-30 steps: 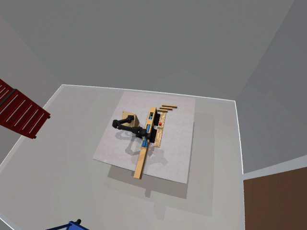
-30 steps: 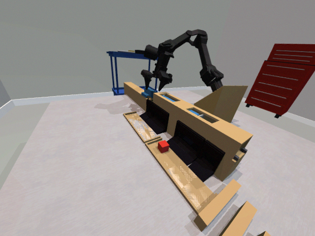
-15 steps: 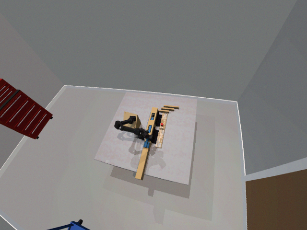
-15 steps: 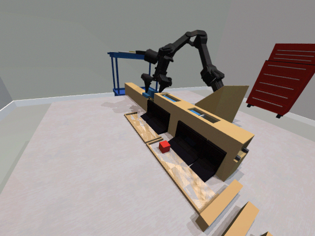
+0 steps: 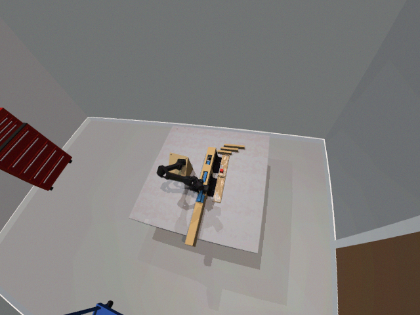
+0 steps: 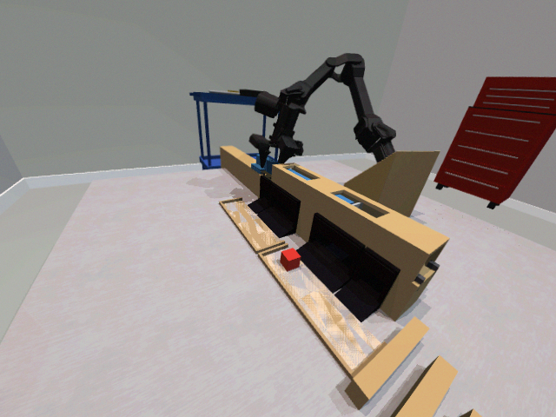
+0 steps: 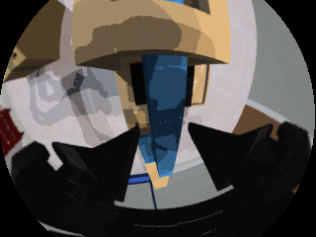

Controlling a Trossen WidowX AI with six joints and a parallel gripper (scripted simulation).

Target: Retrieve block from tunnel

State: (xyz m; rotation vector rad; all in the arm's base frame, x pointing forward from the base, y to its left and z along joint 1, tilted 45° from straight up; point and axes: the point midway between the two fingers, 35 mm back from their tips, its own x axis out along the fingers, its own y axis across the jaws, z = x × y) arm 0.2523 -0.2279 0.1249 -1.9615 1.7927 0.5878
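My gripper tip is 20 mm short of the tan covered tunnel, 50 mm to the right of it and 50 mm above it.
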